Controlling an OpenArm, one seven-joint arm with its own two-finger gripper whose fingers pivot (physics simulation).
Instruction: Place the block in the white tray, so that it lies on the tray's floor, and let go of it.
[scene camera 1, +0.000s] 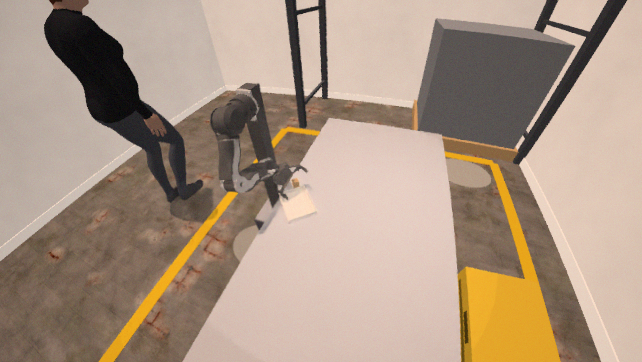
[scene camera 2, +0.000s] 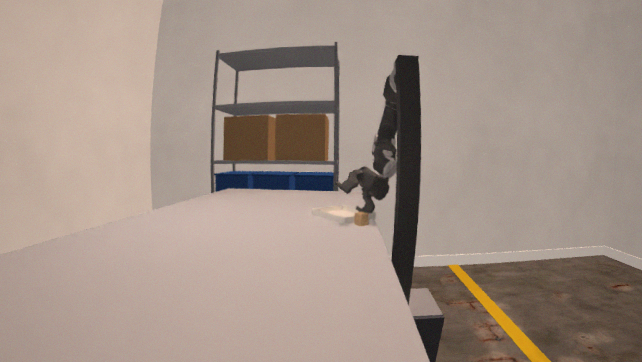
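A small tan wooden block (scene camera 1: 295, 183) (scene camera 2: 361, 219) stands on the table top, outside the white tray (scene camera 1: 300, 206) (scene camera 2: 336, 215) and close beside its edge. In the scene camera 1 view it shows just past the tray's far edge; in the scene camera 2 view it stands in front of the tray's right end. Whether block and tray touch I cannot tell. My gripper (scene camera 1: 295, 183) (scene camera 2: 350, 198) is open, its two fingers spread wide, above the block and the edge of the tray. The fingers hold nothing. No block shows on the tray's floor.
The long pale table (scene camera 1: 380, 225) (scene camera 2: 200, 275) carries tray and block. My arm's dark post (scene camera 2: 407, 150) stands at the table's edge. A person (scene camera 1: 95, 75) stands on the floor behind the arm. A yellow box (scene camera 1: 500, 315), a grey block (scene camera 1: 490, 85) and a shelf rack (scene camera 2: 336, 110) stand around the table.
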